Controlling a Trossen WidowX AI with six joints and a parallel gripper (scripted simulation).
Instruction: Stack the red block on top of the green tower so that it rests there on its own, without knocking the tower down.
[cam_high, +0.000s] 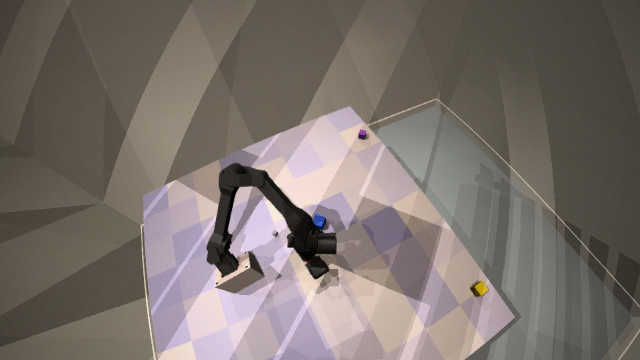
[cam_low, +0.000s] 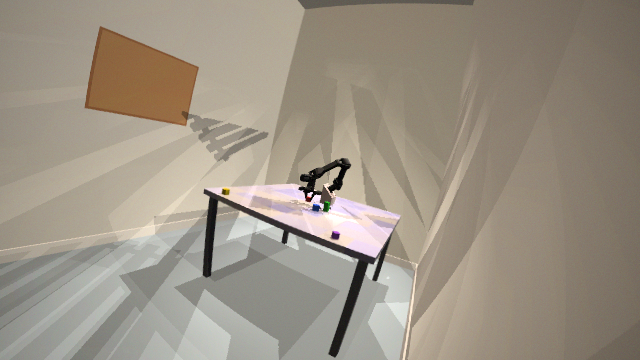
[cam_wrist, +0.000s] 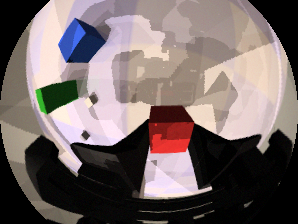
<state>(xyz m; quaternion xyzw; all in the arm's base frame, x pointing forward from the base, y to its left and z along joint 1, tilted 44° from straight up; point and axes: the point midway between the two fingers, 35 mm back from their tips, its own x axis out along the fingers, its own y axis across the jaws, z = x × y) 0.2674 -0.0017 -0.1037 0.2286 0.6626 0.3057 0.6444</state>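
My gripper tip is 12 cm to the right of the blue block, 11 cm short of it and 1 cm above it. Also, from my gripper tip: purple block: 53 cm ahead, 43 cm to the left, 1 cm below; then yellow block: 48 cm ahead, 45 cm to the right, 1 cm below; then red block: 1 cm above.
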